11 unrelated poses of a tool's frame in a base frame.
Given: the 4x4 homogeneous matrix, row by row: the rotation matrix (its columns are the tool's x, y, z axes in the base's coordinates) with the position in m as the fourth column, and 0 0 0 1 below. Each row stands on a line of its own.
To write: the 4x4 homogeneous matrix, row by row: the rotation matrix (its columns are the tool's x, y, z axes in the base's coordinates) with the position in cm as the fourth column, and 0 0 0 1 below. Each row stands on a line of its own. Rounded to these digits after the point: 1 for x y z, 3 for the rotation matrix.
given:
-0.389 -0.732 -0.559 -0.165
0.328 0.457 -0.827 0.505
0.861 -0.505 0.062 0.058
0 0 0 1
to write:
-0.389 -0.732 -0.559 -16.5
0.328 0.457 -0.827 50.5
0.861 -0.505 0.062 5.8
0 0 0 1

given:
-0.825 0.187 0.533 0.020
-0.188 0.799 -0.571 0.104
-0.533 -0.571 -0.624 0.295
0 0 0 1
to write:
-0.825 0.187 0.533 2.0
-0.188 0.799 -0.571 10.4
-0.533 -0.571 -0.624 29.5
0 0 0 1

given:
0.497 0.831 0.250 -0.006
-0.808 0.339 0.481 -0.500
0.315 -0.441 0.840 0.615
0 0 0 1
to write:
0.497 0.831 0.250 -0.6
-0.808 0.339 0.481 -50.0
0.315 -0.441 0.840 61.5
0 0 0 1

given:
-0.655 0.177 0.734 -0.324
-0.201 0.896 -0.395 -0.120
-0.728 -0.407 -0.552 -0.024
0 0 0 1
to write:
-0.655 0.177 0.734 -32.4
-0.201 0.896 -0.395 -12.0
-0.728 -0.407 -0.552 -2.4
0 0 0 1

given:
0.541 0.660 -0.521 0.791
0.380 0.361 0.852 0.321
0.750 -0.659 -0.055 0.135
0 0 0 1
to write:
0.541 0.660 -0.521 79.1
0.380 0.361 0.852 32.1
0.750 -0.659 -0.055 13.5
0 0 0 1

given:
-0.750 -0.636 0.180 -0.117
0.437 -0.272 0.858 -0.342
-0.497 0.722 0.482 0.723
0 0 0 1
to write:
-0.750 -0.636 0.180 -11.7
0.437 -0.272 0.858 -34.2
-0.497 0.722 0.482 72.3
0 0 0 1

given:
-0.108 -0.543 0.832 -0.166
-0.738 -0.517 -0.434 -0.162
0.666 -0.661 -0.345 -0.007
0 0 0 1
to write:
-0.108 -0.543 0.832 -16.6
-0.738 -0.517 -0.434 -16.2
0.666 -0.661 -0.345 -0.7
0 0 0 1

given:
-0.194 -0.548 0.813 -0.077
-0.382 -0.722 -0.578 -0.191
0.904 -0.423 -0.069 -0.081
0 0 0 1
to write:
-0.194 -0.548 0.813 -7.7
-0.382 -0.722 -0.578 -19.1
0.904 -0.423 -0.069 -8.1
0 0 0 1

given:
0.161 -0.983 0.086 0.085
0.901 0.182 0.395 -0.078
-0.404 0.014 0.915 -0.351
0 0 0 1
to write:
0.161 -0.983 0.086 8.5
0.901 0.182 0.395 -7.8
-0.404 0.014 0.915 -35.1
0 0 0 1

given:
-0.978 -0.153 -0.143 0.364
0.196 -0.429 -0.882 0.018
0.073 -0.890 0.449 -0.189
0 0 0 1
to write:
-0.978 -0.153 -0.143 36.4
0.196 -0.429 -0.882 1.8
0.073 -0.890 0.449 -18.9
0 0 0 1

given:
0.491 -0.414 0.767 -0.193
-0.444 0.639 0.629 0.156
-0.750 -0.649 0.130 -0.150
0 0 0 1
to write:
0.491 -0.414 0.767 -19.3
-0.444 0.639 0.629 15.6
-0.750 -0.649 0.130 -15.0
0 0 0 1

